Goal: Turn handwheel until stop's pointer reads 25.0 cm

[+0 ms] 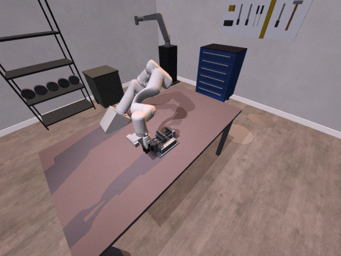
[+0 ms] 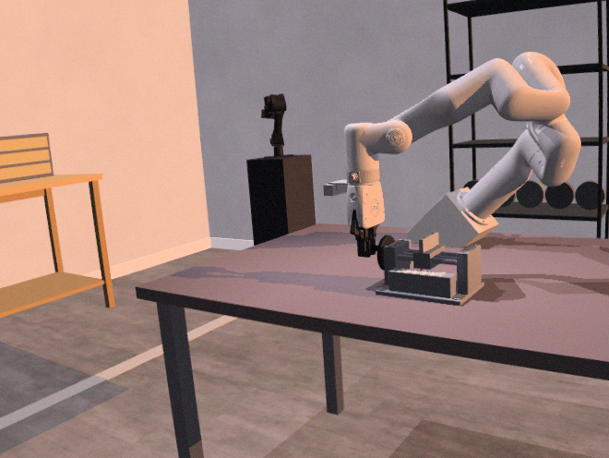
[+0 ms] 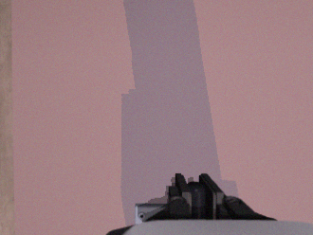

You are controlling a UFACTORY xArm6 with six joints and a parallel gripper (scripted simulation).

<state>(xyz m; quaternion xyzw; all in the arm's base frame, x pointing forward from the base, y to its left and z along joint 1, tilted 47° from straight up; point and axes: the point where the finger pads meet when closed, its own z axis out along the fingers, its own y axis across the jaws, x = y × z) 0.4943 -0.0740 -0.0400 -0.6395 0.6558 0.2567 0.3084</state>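
Now: hand 1 cm past the sliding stop block and 15 cm to the right of it. Also, from my hand: black handwheel (1 cm behind, 2 cm to the left).
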